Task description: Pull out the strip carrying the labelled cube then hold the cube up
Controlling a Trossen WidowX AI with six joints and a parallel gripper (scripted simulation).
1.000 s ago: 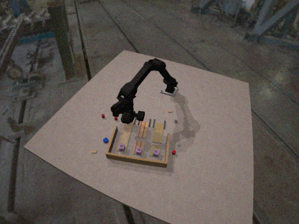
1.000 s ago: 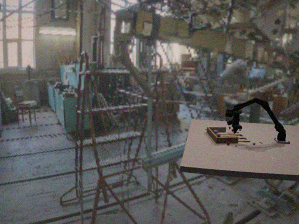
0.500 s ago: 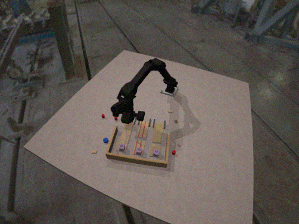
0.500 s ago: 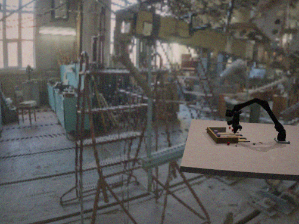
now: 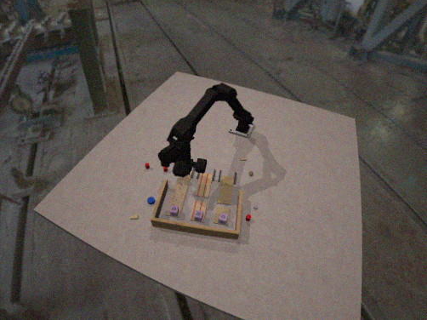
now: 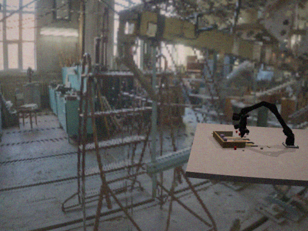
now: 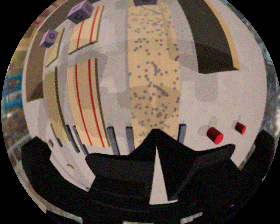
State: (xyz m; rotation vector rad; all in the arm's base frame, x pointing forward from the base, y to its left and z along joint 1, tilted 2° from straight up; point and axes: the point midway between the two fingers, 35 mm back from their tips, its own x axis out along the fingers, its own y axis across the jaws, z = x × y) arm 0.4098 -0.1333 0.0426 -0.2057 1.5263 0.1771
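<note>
Now: the speckled tan strip 90 mm ahead of my gripper tip and 20 mm to the left of it. The rest, counted from my gripper tip: white block: 150 mm to the right, 70 mm behind; blue piece: 180 mm ahead, 60 mm to the right.
</note>
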